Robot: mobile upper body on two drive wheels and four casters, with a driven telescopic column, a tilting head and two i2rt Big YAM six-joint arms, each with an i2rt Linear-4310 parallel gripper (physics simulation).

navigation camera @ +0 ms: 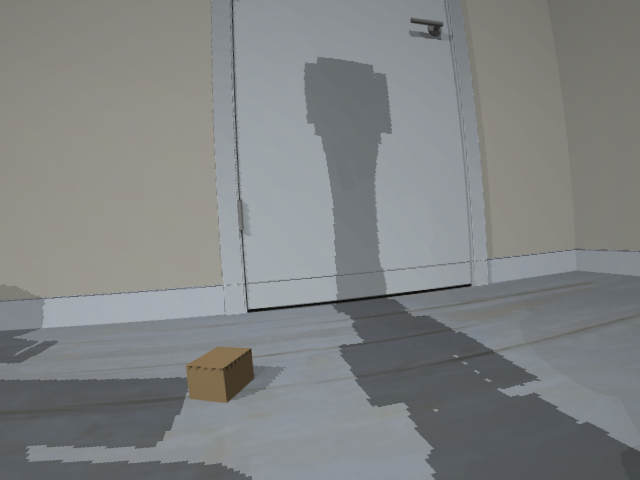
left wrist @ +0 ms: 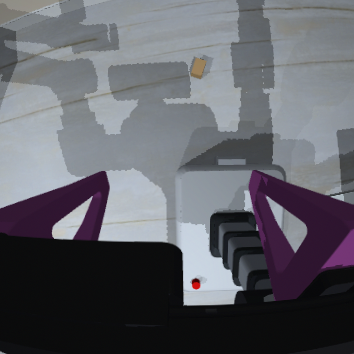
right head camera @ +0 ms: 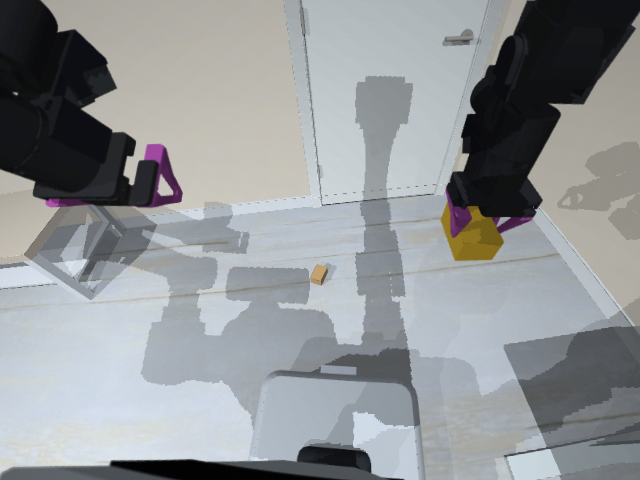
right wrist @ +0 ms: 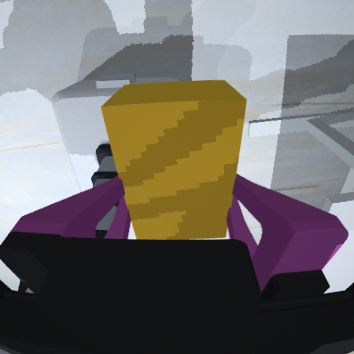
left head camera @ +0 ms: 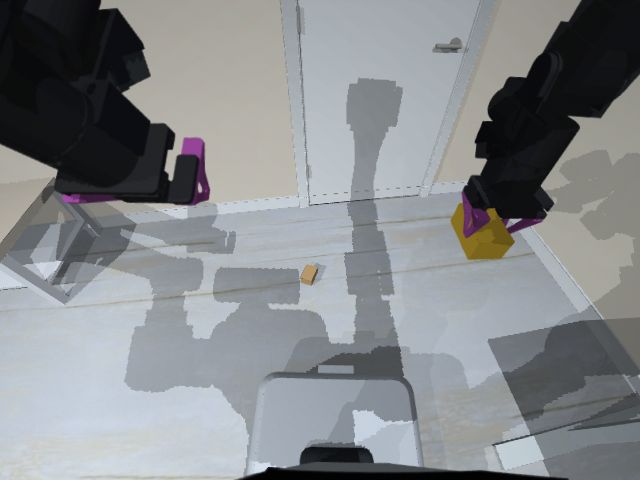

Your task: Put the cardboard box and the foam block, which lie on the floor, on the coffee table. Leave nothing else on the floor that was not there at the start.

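Frame: origin at the left arm's base, x right, y ahead, z up, level; millimetres.
Seen in the pictures: left gripper, fingertip midpoint: [left wrist: 178,178] [right head camera: 148,197] [left head camera: 170,194]; right gripper, fingertip midpoint: [right head camera: 471,234] [right wrist: 178,177] [left head camera: 482,235].
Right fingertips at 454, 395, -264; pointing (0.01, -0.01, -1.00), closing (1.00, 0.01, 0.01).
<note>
A point is followed by its place in that frame, as x, y, z.
The cardboard box [left head camera: 309,274] {98, 844, -1107} [right head camera: 318,274] {94, 844, -1107} [left wrist: 198,68] {95, 844, -1106} [navigation camera: 219,374] {103, 807, -1116}, small and brown, lies on the floor ahead of the robot's base. My right gripper [left head camera: 486,227] {454, 395, -264} [right head camera: 474,227] {454, 395, -264} [right wrist: 178,177] {454, 395, -264} is shut on the yellow foam block [left head camera: 485,246] {440, 360, -250} [right head camera: 473,246] {442, 360, -249} [right wrist: 175,130] {452, 438, -241}, which hangs in the air at the right of both head views. My left gripper [left head camera: 135,198] [right head camera: 113,202] [left wrist: 178,178] {-3, 343, -134} is open and empty, to the left of the cardboard box in the head views. I cannot tell whether the coffee table shows.
A grey-framed piece of furniture [left head camera: 33,282] {-1237, 645, -934} [right head camera: 56,277] {-1239, 638, -905} stands by the wall at the left. A white door [left head camera: 330,103] {197, 1436, -484} [navigation camera: 289,155] {219, 1439, -696} is behind the cardboard box. A pale furniture foot [left head camera: 516,453] [right head camera: 532,460] lies at the lower right. The robot's base [left head camera: 289,403] {75, 220, -897} is at the bottom.
</note>
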